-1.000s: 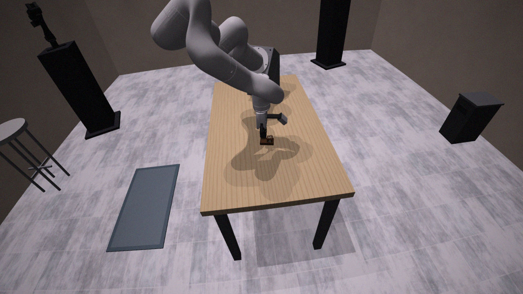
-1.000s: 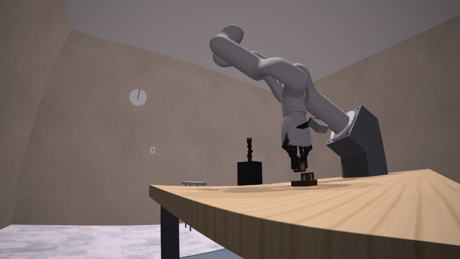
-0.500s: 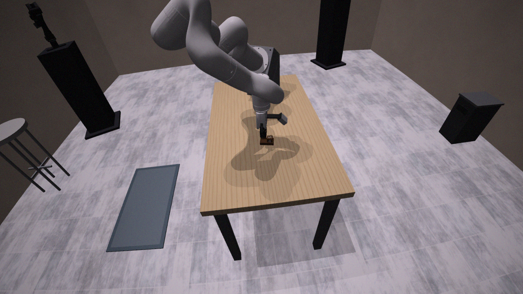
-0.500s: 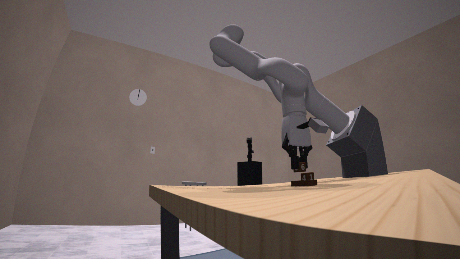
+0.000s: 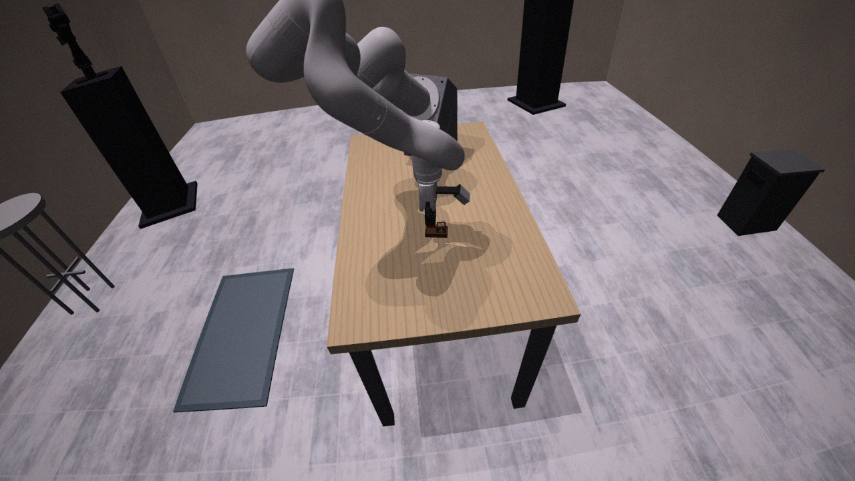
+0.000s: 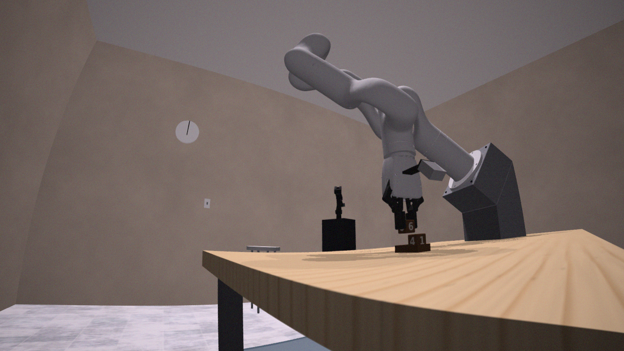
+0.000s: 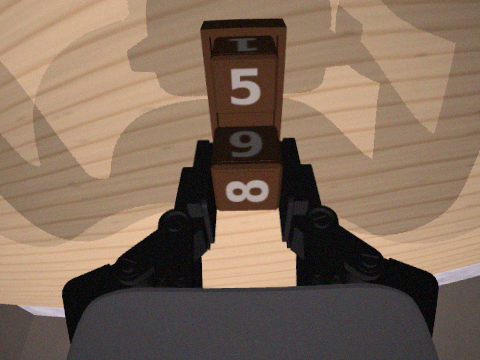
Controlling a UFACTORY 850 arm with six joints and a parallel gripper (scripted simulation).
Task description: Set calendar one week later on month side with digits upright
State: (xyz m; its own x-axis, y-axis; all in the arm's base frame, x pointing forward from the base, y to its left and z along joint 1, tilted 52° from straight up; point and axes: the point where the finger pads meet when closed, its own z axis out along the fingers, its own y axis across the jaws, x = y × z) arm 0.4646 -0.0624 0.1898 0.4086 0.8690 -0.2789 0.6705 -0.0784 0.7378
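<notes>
My gripper is now 1 cm short of the dark brown tray, 1 cm to the right of it and 7 cm above it.
</notes>
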